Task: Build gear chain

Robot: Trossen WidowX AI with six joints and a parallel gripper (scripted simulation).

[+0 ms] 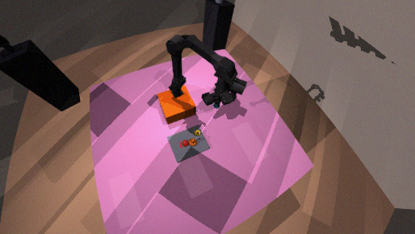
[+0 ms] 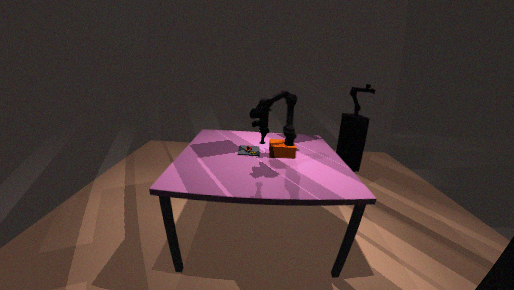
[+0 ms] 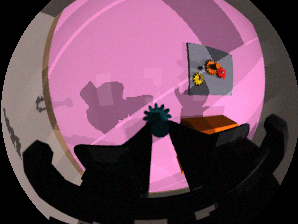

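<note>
The yellow gear is 150 mm to the right of my gripper tip, 150 mm below it and 40 mm ahead of it. From my gripper tip the other things lie so: teal gear 10 mm below; red gear 250 mm to the right, 150 mm below, 50 mm ahead; orange gear 210 mm to the right, 140 mm below, 70 mm ahead.
</note>
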